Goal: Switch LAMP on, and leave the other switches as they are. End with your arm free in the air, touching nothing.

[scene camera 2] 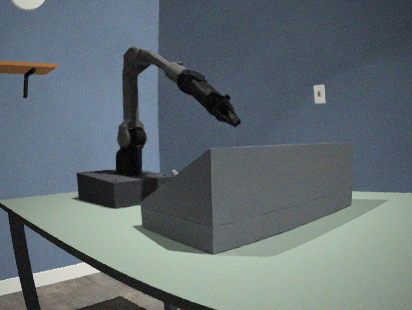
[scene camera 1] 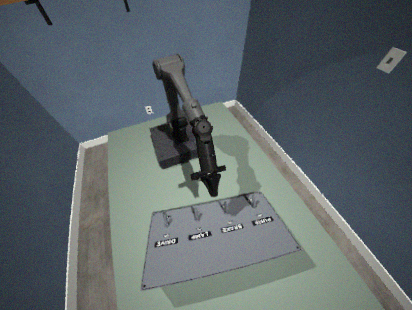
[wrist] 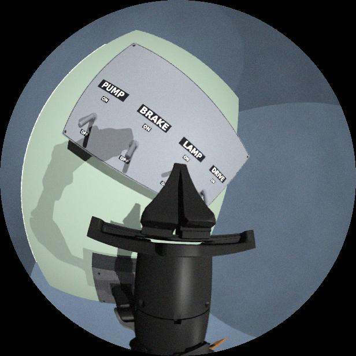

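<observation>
The grey sloped switch panel (scene camera 1: 220, 260) (scene camera 2: 280, 185) (wrist: 160, 85) stands on the table. Its LAMP switch (scene camera 1: 197, 213) (wrist: 166, 175) leans to its OFF side in scene camera 1; the fingers hide part of it in the wrist view. The DRIVE switch (scene camera 1: 167, 218) (wrist: 203, 195), BRAKE switch (scene camera 1: 225, 206) (wrist: 131, 149) and PUMP switch (scene camera 1: 253, 201) (wrist: 87, 120) also lean to OFF. My gripper (scene camera 1: 213, 194) (scene camera 2: 237, 123) (wrist: 178, 169) is shut and empty, fingertips together, in the air above the panel's switch edge, touching nothing. In scene camera 1 it appears between LAMP and BRAKE.
The arm's dark base block (scene camera 1: 172, 155) (scene camera 2: 97, 190) sits behind the panel on the green table (scene camera 1: 135, 185) (scene camera 2: 310, 280) (wrist: 75, 200). Blue walls stand around. A wooden shelf (scene camera 2: 30, 67) is on the wall at the left in scene camera 2.
</observation>
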